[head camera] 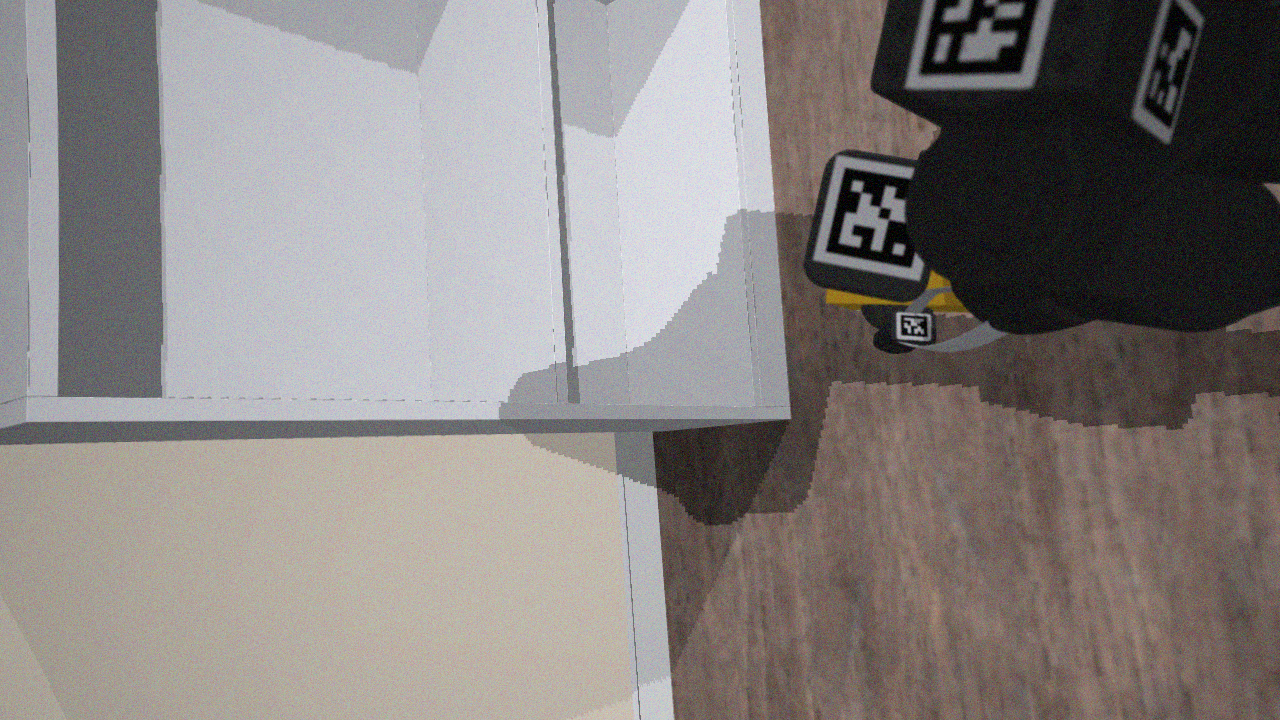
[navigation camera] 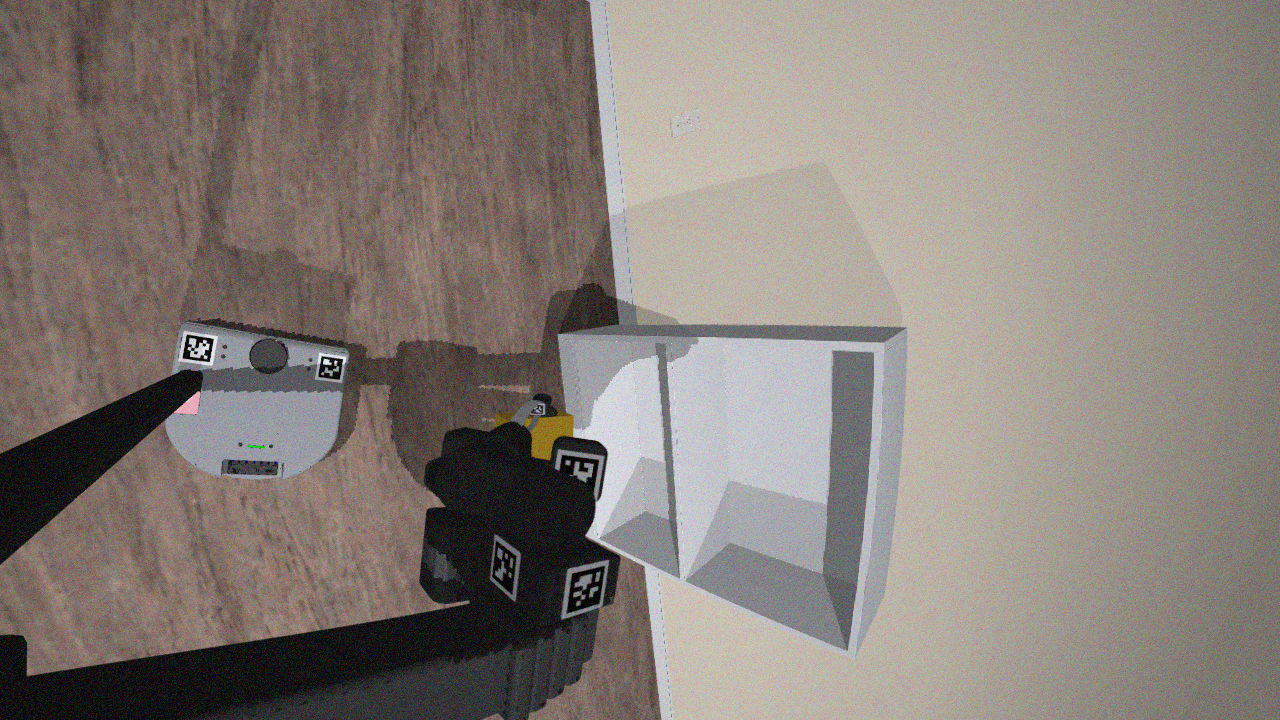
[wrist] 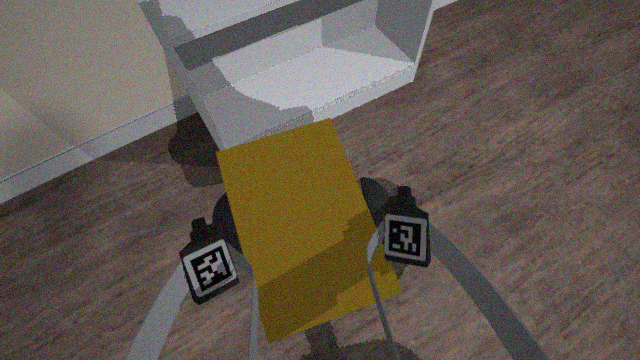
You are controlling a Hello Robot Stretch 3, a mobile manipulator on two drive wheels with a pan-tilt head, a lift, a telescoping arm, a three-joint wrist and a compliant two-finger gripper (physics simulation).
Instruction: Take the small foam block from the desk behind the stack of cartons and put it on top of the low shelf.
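Seen in the pictures: gripper, fingertip midpoint: (navigation camera: 538,436); robot's base, origin of the base link: (navigation camera: 268,354).
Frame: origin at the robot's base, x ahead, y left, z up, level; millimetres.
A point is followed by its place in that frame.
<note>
The foam block, a yellow block (head camera: 841,298) {x 9, y -326, z 811 mm} (navigation camera: 550,438) {x -19, y -308, z 808 mm} (wrist: 295,200), is held off the floor between the two fingertips of my gripper (wrist: 302,209) {x -24, y -315, z 771 mm}. The gripper is shut on it, with a fingertip on each side in the wrist view. In the head and navigation views the dark wrist hides much of the block and one finger. The low shelf, a white unit with open compartments (head camera: 268,410) {x 207, y -858, z 876 mm} (navigation camera: 733,333) {x 241, y -929, z 665 mm} (wrist: 370,98), is left of the gripper in the head view, right of it in the navigation view and beyond the block in the wrist view. The desk and cartons do not show.
A beige wall (head camera: 313,573) {x 480, y -1097, z 665 mm} (navigation camera: 1074,358) {x 257, y -1178, z 1432 mm} (wrist: 75,75) stands behind the shelf. A wooden floor (head camera: 1029,582) {x 334, y -447, z 1 mm} (navigation camera: 429,179) {x 569, y -300, z 1 mm} (wrist: 525,150) lies beside it. My grey base (navigation camera: 259,416) {x -125, y 0, z 159 mm} shows at the left of the navigation view, with the black arm (navigation camera: 268,653) {x -82, y -2, z 1041 mm} across the bottom.
</note>
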